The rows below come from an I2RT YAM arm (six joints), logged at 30 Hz.
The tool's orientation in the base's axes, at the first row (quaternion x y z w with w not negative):
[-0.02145 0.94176 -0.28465 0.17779]
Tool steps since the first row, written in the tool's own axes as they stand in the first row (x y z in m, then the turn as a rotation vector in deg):
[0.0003 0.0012 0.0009 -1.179 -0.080 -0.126]
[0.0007 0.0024 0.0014 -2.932 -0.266 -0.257]
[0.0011 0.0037 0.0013 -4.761 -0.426 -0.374]
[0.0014 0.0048 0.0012 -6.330 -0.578 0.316]
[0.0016 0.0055 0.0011 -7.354 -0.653 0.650]
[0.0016 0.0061 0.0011 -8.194 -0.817 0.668]
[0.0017 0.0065 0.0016 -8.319 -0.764 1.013]
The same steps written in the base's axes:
[0.0001 0.0005 -0.0014 1.055 0.167 0.522]
[0.0000 0.0012 -0.0026 2.639 0.328 1.290]
[-0.0004 0.0023 -0.0034 4.300 0.515 2.058]
[-0.0006 0.0032 -0.0040 5.999 0.246 2.112]
[-0.0008 0.0038 -0.0044 7.068 0.151 2.224]
[-0.0007 0.0043 -0.0047 7.851 0.124 2.571]
[-0.0006 0.0044 -0.0053 8.091 0.003 2.315]

